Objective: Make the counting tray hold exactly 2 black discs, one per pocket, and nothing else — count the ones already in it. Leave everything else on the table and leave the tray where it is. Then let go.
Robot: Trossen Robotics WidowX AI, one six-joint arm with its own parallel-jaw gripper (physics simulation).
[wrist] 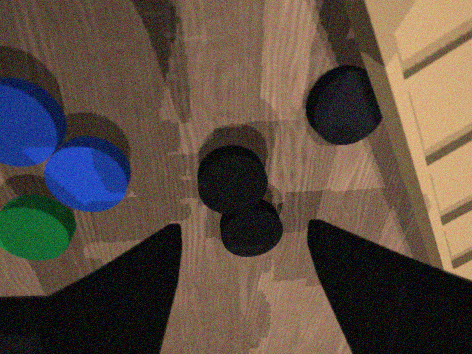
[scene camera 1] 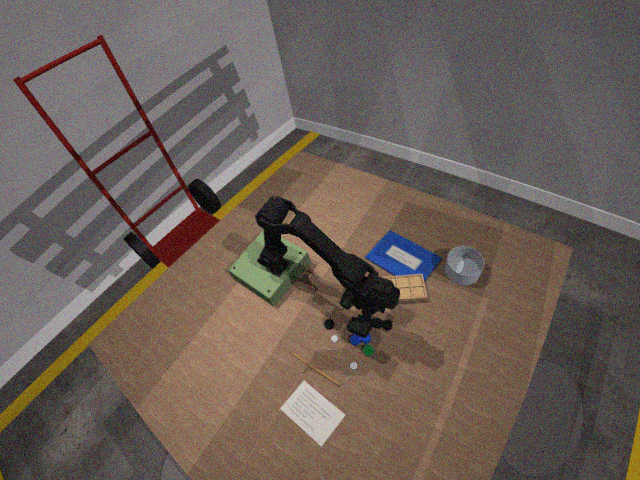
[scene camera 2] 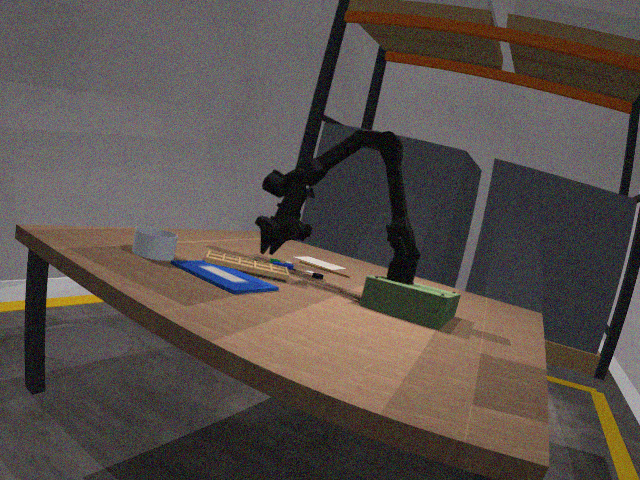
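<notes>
The tan counting tray (scene camera 1: 416, 298) (scene camera 2: 284, 278) (wrist: 411, 145) lies beside the blue folder; no disc shows in its visible pockets, and the arm hides part of it in scene camera 1. My gripper (scene camera 1: 372, 319) (scene camera 2: 268, 251) (wrist: 245, 232) is open and empty, above the table. In the wrist view, two touching black discs, a farther one (wrist: 232, 179) and a nearer one (wrist: 251, 229), lie on the table below and between the fingertips. A third black disc (wrist: 345, 106) is at the tray's side, partly hidden by its wall. Another black disc (scene camera 1: 328, 323) (scene camera 2: 317, 275) lies nearer the base.
Two blue discs (scene camera 1: 360, 339) (wrist: 90, 175) and a green disc (scene camera 1: 368, 350) (wrist: 35, 227) lie left of the fingers in the wrist view. White discs (scene camera 1: 334, 338), a stick (scene camera 1: 316, 369), a paper (scene camera 1: 312, 413), the blue folder (scene camera 1: 379, 255) (scene camera 2: 255, 285) and a round container (scene camera 1: 464, 273) (scene camera 2: 154, 245) also stand or lie on the table.
</notes>
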